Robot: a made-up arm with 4 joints. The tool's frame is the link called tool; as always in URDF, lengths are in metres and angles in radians. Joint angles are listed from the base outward. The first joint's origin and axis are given. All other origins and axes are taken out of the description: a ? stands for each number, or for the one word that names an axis. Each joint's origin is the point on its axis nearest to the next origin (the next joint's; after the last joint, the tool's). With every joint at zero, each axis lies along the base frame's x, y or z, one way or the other. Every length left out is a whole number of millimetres.
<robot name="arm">
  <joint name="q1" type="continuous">
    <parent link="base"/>
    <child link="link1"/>
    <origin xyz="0.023 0 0.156" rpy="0 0 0"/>
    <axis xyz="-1 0 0"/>
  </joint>
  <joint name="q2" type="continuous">
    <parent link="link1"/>
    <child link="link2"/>
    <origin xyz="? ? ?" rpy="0 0 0"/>
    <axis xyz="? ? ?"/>
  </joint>
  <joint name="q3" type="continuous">
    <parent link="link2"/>
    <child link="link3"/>
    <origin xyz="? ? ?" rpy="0 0 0"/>
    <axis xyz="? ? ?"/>
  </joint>
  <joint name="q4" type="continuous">
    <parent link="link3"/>
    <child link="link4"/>
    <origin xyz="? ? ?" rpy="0 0 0"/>
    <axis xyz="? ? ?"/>
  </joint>
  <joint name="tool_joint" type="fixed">
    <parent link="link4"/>
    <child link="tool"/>
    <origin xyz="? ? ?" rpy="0 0 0"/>
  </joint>
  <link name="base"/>
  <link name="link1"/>
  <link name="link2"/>
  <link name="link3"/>
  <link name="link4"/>
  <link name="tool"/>
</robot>
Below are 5 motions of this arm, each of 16 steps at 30 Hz.
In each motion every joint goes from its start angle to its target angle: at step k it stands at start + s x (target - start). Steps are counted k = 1, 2, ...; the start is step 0. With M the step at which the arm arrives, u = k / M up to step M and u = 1 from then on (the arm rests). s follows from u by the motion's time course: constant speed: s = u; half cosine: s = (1 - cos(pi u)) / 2; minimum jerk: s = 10 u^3 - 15 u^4 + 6 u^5.
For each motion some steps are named. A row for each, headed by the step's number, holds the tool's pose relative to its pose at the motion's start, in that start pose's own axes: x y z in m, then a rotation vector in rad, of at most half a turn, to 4 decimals.
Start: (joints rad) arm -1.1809 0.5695 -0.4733 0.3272
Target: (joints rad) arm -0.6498 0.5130 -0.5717 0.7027
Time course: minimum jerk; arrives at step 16
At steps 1, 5, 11, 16:
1: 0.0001 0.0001 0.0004 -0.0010 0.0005 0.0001
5: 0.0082 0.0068 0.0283 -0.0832 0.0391 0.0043
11: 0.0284 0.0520 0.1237 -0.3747 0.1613 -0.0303
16: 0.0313 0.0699 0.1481 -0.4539 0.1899 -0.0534

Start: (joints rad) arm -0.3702 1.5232 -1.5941 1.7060
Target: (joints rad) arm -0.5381 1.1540 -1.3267 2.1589
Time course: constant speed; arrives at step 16
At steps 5, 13, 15, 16:
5: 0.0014 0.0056 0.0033 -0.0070 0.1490 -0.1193
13: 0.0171 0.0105 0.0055 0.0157 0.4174 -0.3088
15: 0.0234 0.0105 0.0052 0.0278 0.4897 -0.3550
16: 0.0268 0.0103 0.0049 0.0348 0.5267 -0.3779

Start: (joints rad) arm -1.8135 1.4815 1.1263 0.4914
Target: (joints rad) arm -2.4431 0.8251 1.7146 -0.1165
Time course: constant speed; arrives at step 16
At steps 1, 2, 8, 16:
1: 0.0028 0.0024 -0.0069 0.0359 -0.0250 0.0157
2: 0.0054 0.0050 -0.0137 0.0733 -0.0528 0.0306
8: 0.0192 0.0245 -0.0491 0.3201 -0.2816 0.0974
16: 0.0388 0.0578 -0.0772 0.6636 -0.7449 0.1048

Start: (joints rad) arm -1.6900 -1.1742 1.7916 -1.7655
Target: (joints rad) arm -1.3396 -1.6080 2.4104 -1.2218
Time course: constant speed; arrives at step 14
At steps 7, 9, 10, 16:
7: 0.0137 0.0541 0.0080 0.1270 0.2374 -0.2278
9: 0.0215 0.0674 0.0075 0.1716 0.2857 -0.2812
10: 0.0259 0.0736 0.0070 0.1950 0.3068 -0.3053
16: 0.0473 0.0952 0.0026 0.2932 0.3709 -0.3819

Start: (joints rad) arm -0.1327 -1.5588 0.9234 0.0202
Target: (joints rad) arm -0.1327 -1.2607 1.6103 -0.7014
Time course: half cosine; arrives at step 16
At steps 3, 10, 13, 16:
3: 0.0006 0.0092 0.0008 -0.0199 -0.0754 0.0581
10: 0.0028 0.0691 -0.0094 -0.0794 -0.5708 0.5111
13: 0.0042 0.0886 -0.0191 -0.0603 -0.7255 0.6908
16: 0.0049 0.0957 -0.0235 -0.0469 -0.7785 0.7594

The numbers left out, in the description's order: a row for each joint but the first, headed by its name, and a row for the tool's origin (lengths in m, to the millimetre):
q2: xyz 0 -0.117 -0.101, axis 0 -1 0
q3: xyz -0.004 0 -0.01, axis 0 0 1
q4: xyz 0.19 -0.11 0, axis 0 1 0
tool: xyz -0.053 0 0.075

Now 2 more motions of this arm.
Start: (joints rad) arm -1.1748 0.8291 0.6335 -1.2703
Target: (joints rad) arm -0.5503 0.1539 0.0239 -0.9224
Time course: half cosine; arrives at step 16
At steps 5, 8, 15, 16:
5: -0.0010 -0.0222 0.0114 -0.0395 0.2580 -0.0084
8: 0.0092 -0.0506 0.0265 -0.1253 0.5848 0.0192
15: 0.0612 -0.0952 0.0448 -0.3920 1.1310 0.1614
16: 0.0626 -0.0959 0.0449 -0.3989 1.1409 0.1652

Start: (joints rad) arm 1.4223 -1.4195 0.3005 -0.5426
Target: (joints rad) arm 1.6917 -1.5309 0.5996 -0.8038
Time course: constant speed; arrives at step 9
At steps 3, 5, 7, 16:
3: -0.0169 -0.0036 -0.0014 0.0072 -0.0481 0.0080
5: -0.0286 -0.0054 -0.0024 0.0154 -0.0812 0.0106
7: -0.0405 -0.0067 -0.0035 0.0259 -0.1152 0.0107
16: -0.0527 -0.0074 -0.0046 0.0385 -0.1506 0.0083

